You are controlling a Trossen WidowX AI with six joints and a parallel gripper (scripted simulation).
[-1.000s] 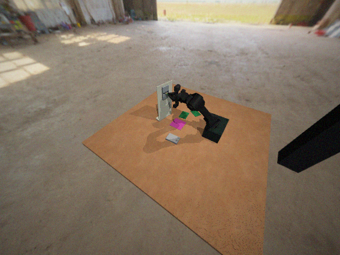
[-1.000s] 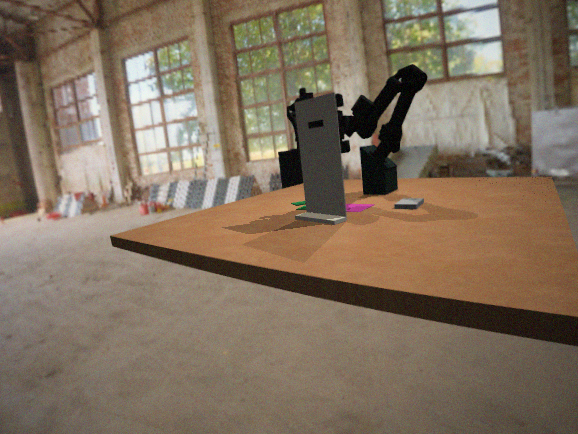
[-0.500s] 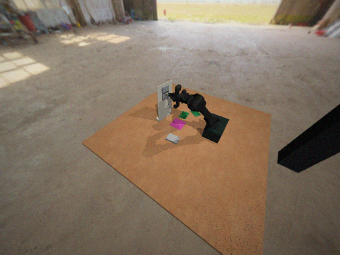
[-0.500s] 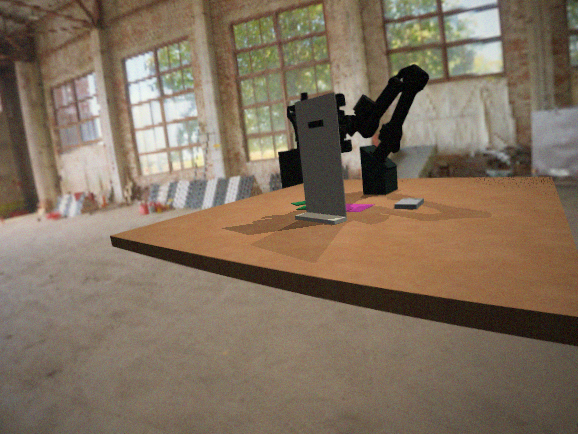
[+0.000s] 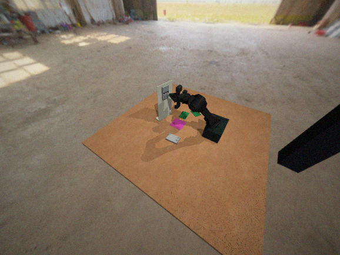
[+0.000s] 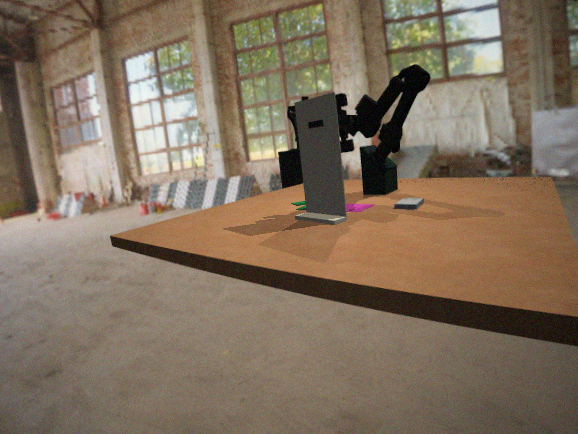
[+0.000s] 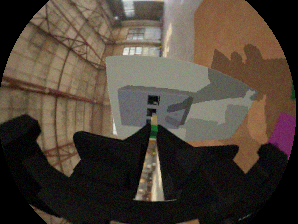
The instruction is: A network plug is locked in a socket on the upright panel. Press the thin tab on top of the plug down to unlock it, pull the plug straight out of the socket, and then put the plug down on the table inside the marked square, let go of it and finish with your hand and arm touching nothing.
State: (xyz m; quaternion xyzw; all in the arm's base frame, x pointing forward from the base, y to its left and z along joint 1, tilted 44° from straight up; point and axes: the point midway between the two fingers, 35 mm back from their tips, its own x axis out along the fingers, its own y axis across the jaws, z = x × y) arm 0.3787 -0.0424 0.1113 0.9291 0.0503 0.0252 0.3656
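Now: the magenta square 10 cm behind my gripper tip, 1 cm to the right of it and 28 cm below it. Also, from my gripper tip: upright panel 6 cm ahead, 1 cm to the right, 11 cm below; then plug 1 cm ahead; then grey plate 17 cm behind, 17 cm to the left, 27 cm below.
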